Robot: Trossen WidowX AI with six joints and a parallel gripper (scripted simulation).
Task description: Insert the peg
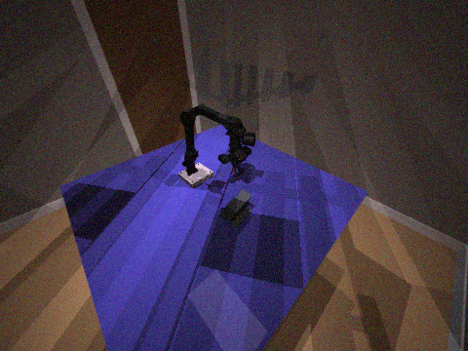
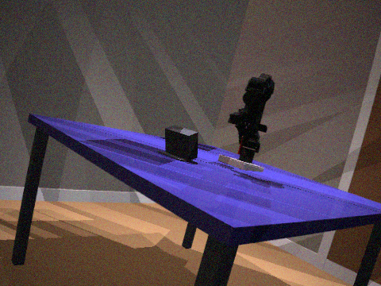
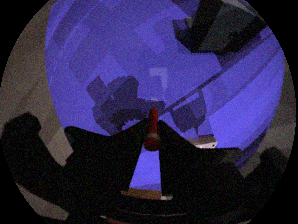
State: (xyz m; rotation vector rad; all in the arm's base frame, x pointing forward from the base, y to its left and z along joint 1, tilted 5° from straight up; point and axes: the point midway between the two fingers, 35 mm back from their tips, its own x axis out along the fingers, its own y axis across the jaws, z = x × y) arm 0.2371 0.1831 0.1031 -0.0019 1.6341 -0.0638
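Now: gripper tip 20 cm short of the dark sloped panel, 14 cm to the left of it and 6 cm above it. Also, from my gripper tip: red peg 2 cm above.
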